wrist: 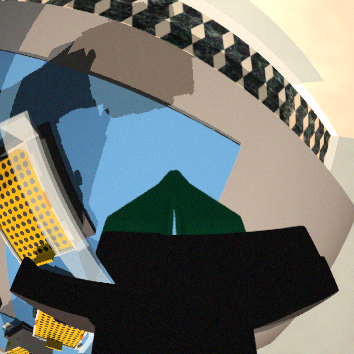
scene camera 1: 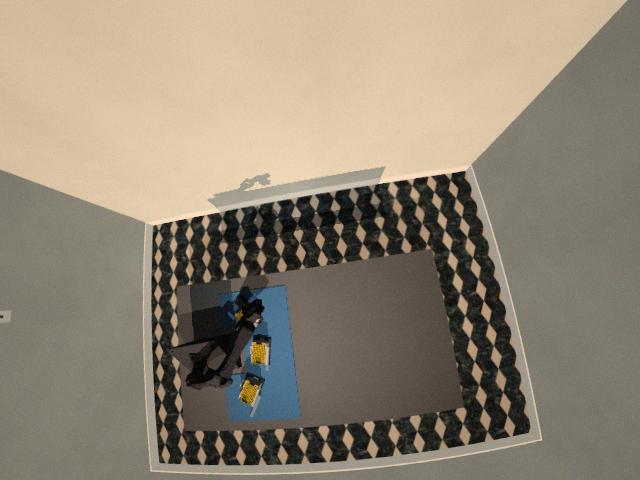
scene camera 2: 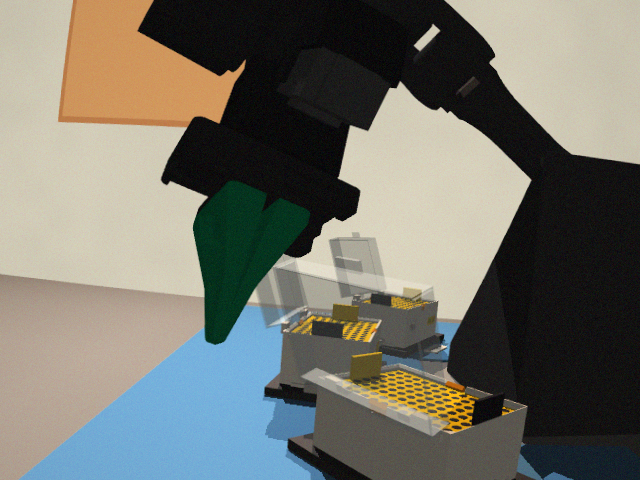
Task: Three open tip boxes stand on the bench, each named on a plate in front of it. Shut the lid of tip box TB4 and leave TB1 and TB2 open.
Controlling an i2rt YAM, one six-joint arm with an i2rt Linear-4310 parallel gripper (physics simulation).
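Seen in the pictures: gripper, fingertip midpoint: [wrist: 173,177] [scene camera 1: 260,299] [scene camera 2: 214,342]; arm's base, link origin: [scene camera 1: 200,362] [scene camera 2: 631,288].
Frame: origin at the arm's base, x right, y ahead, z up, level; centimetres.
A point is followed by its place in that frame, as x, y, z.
Observation:
The box identified as TB4, with a yellow rack, shows at the front in scene camera 2 [scene camera 2: 398,449] @[-29.6, 26.7, -8.6], at the left in the wrist view [wrist: 15,205] @[-25.3, 24.8, -6.6] and partly behind the arm in scene camera 1 [scene camera 1: 239,314] @[-26.9, 21.3, -6.7]. Its clear lid [scene camera 2: 315,276] @[-30.3, 32.6, 1.7] [wrist: 90,265] @[-29.0, 33.4, 1.9] stands open on the side away from the arm's base. My gripper [scene camera 2: 214,341] @[-35.4, 36.9, -1.6] [wrist: 173,177] @[-35.4, 36.9, -1.6] is shut and empty, apart from the lid on its outer side. Two other boxes, the middle one [scene camera 1: 259,352] [scene camera 2: 320,359] and the far one [scene camera 1: 250,391] [scene camera 2: 400,328], have open lids. No plate is readable.
The boxes stand on a blue mat [scene camera 1: 279,310] @[-28.4, 44.7, -12.3] [scene camera 2: 155,403] @[-18.6, 47.4, -12.4] [wrist: 145,150] @[-36.1, 36.2, -12.4] on the bench [scene camera 1: 372,335] @[-12.2, 99.4, -12.7]. The dark arm reaches over the mat beside the middle box. An orange panel [scene camera 2: 129,67] hangs on the wall.

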